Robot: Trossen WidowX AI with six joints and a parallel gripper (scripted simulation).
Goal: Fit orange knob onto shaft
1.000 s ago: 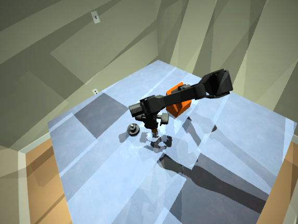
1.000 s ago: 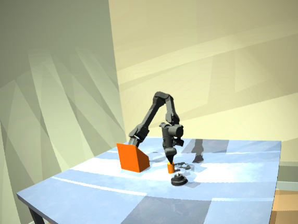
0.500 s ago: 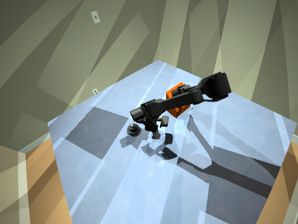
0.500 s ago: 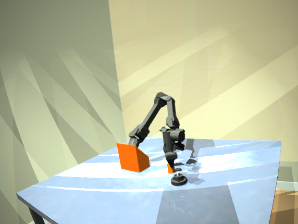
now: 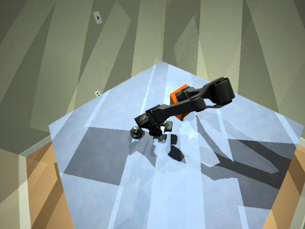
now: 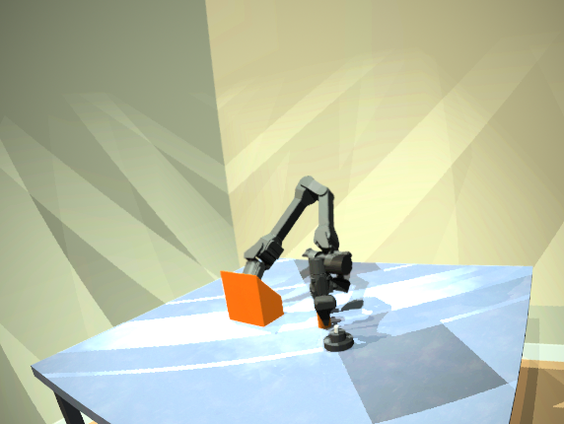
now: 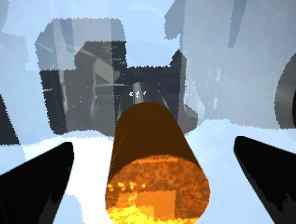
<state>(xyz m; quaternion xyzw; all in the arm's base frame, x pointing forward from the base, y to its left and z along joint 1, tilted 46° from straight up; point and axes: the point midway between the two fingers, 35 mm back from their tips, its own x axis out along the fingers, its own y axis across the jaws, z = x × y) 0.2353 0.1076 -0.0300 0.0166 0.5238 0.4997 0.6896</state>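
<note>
Now: gripper tip 20 mm below the orange knob. The rest, counted from my gripper tip: round pedestal 110 mm ahead, 90 mm to the right, 10 mm above.
</note>
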